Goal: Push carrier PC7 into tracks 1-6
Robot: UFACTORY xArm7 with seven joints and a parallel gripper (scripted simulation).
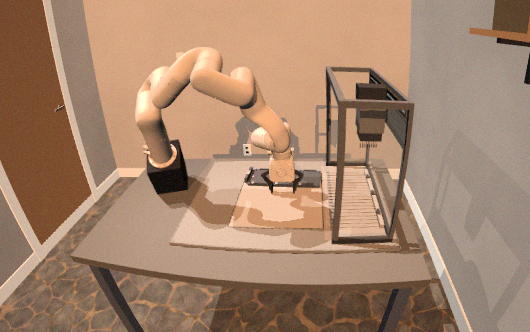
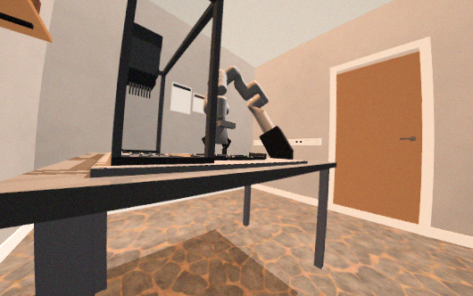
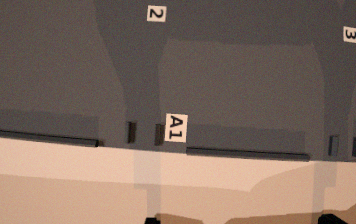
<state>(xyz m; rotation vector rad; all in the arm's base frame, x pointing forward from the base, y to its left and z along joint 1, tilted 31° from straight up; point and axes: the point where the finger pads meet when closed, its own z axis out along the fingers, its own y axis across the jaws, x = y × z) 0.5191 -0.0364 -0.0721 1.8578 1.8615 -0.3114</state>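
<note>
Right now the tan sheet is 3 cm to the right of my hand, 2 cm below it and 1 cm behind it. From my hand the other things lie so: carrier PC7: 11 cm to the left.
</note>
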